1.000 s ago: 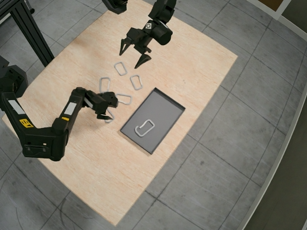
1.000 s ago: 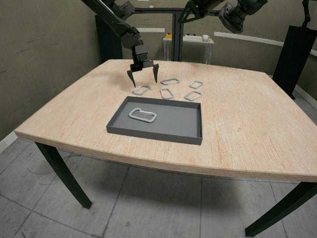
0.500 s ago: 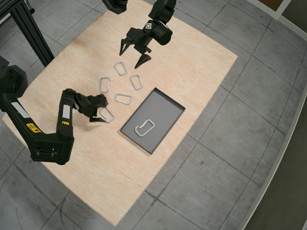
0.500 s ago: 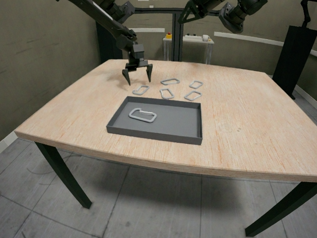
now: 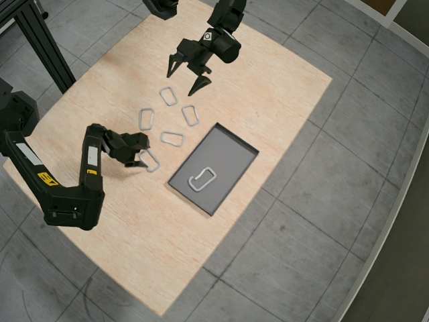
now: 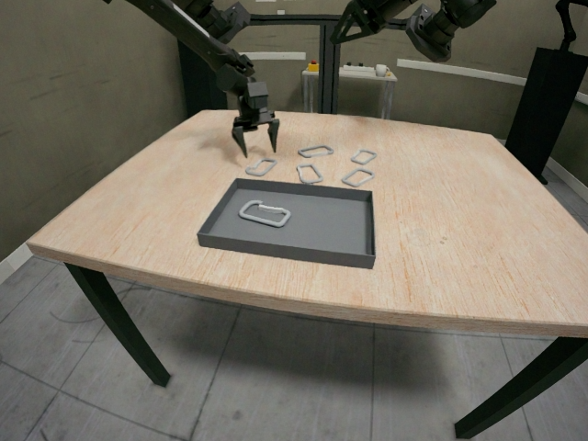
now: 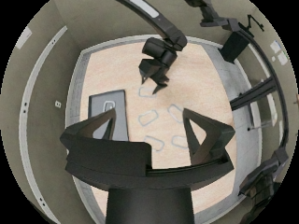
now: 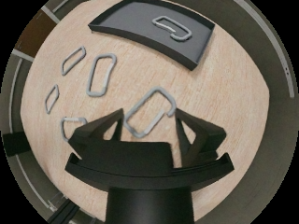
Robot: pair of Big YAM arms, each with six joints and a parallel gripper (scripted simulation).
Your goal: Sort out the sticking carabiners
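Now: the grey tray 20 cm ahead of my right hand, 15 cm to the left of it and 4 cm below it.
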